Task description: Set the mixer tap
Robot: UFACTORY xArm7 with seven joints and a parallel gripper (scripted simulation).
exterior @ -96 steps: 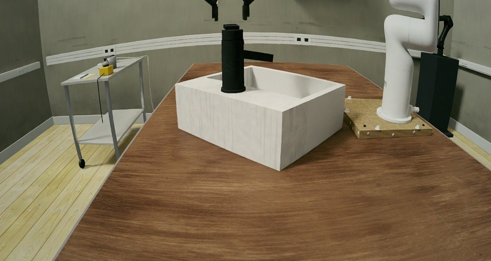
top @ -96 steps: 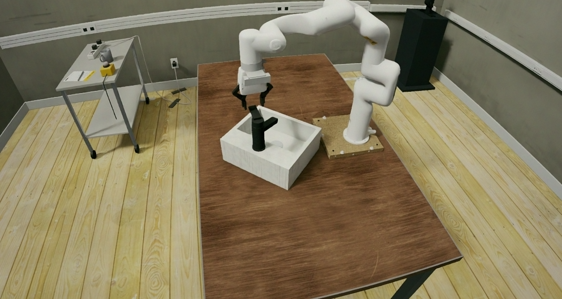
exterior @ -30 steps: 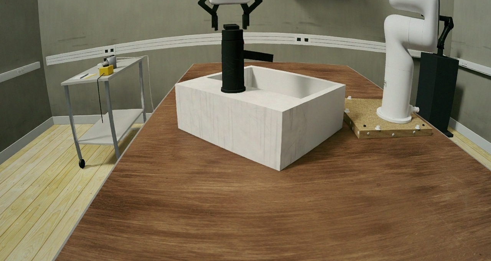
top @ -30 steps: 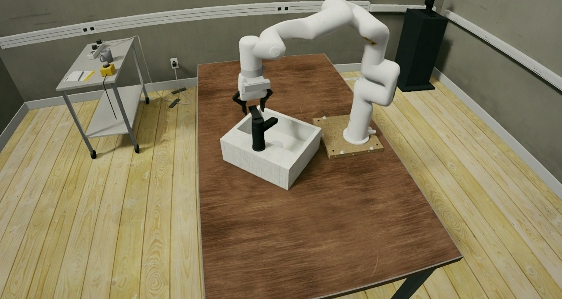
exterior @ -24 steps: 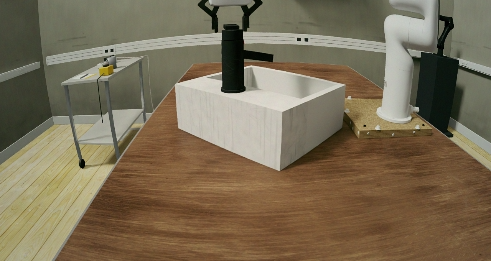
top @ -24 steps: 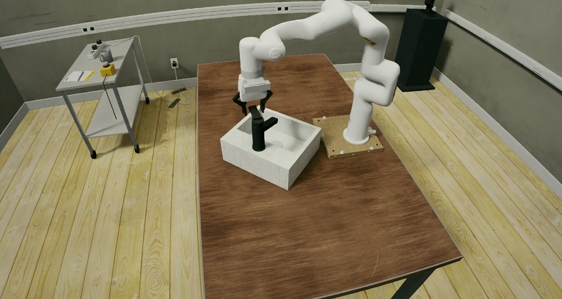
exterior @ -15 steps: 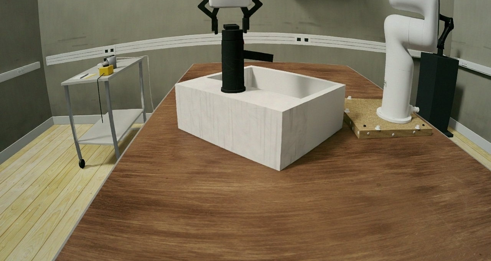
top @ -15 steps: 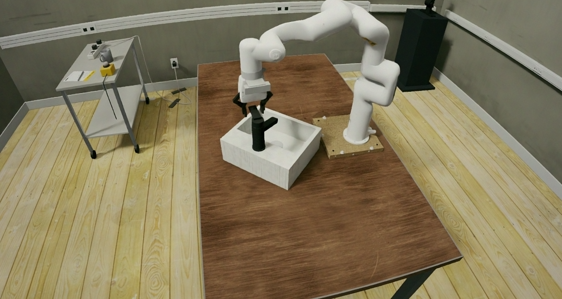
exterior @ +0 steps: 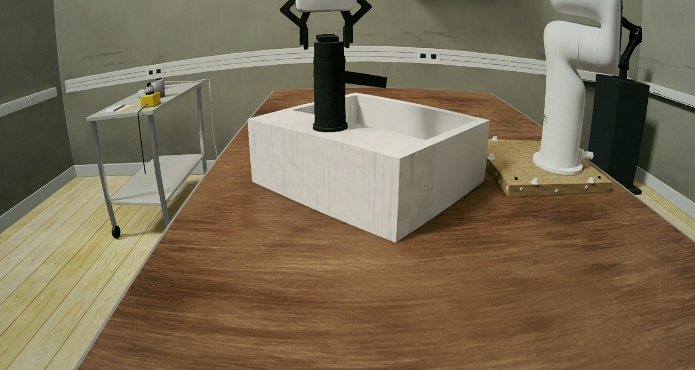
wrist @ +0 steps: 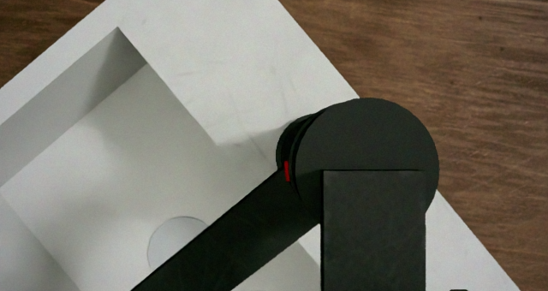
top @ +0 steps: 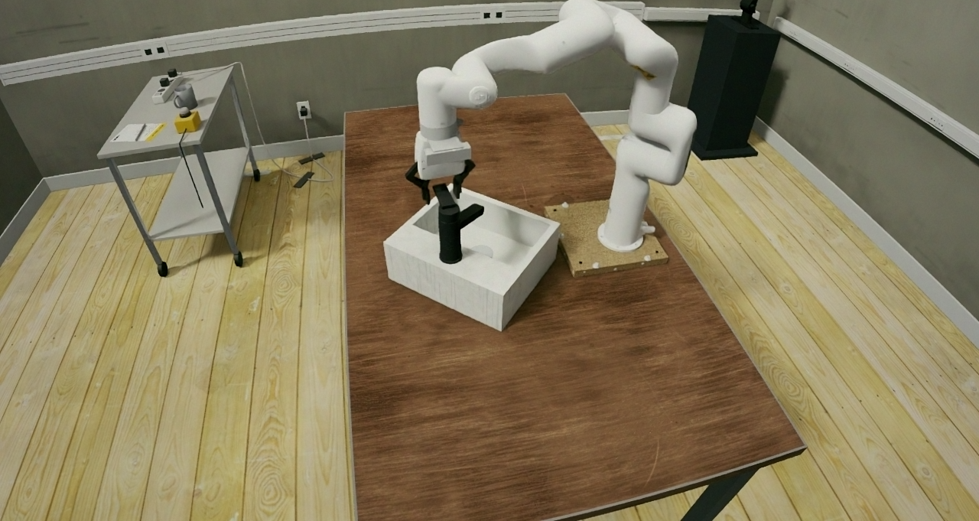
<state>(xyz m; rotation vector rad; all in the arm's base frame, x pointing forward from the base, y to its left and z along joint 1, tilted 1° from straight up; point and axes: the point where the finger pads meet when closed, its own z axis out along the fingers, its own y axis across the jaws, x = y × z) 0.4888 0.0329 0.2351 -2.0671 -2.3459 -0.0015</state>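
Right now the lever is 2 cm to the left of my hand. From my hand the other things lie so: black mixer tap: 4 cm to the left, 4 cm below, 2 cm behind; white sink block: 23 cm below, 9 cm behind, 3 cm to the right.
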